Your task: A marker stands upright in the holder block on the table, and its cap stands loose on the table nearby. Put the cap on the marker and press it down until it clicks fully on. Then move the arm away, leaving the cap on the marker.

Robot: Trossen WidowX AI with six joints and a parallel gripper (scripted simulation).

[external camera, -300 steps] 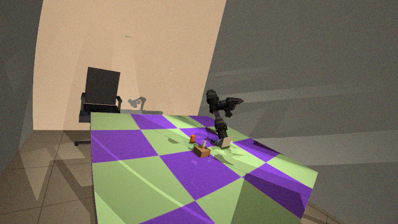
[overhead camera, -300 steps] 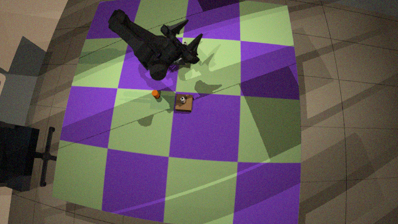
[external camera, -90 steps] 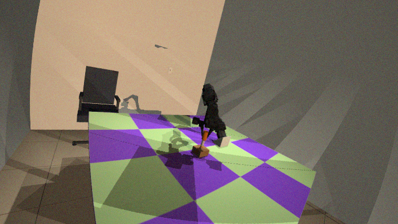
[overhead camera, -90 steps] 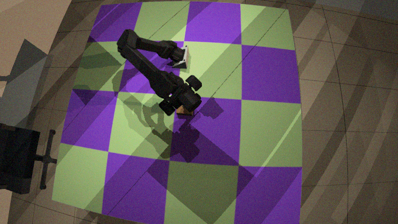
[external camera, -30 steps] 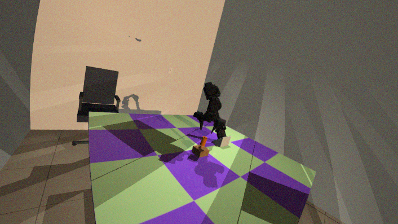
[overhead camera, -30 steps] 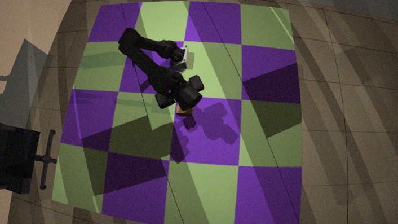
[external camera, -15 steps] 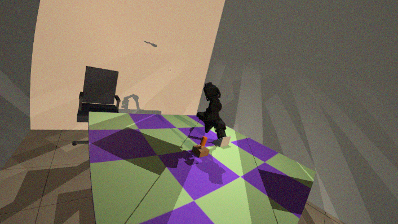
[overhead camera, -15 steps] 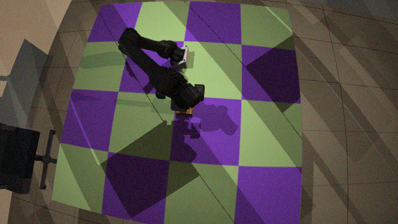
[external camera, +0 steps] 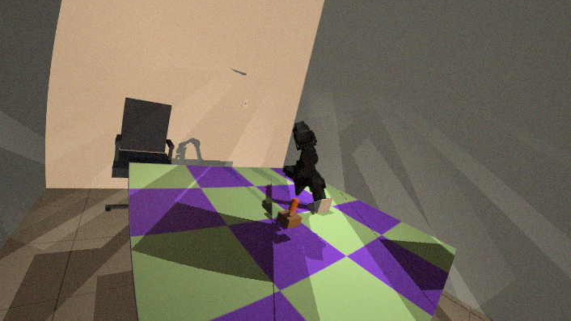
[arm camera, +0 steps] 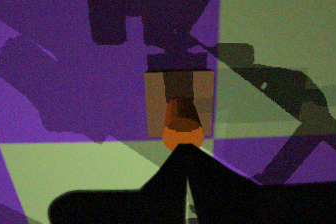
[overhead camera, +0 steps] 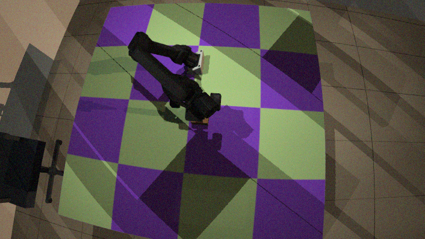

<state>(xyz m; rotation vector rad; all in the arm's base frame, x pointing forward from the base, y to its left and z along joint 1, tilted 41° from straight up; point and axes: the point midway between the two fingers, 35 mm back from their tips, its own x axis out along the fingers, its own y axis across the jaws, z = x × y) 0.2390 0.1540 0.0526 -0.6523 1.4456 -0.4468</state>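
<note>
The orange cap is 4 cm below my gripper tip.
</note>
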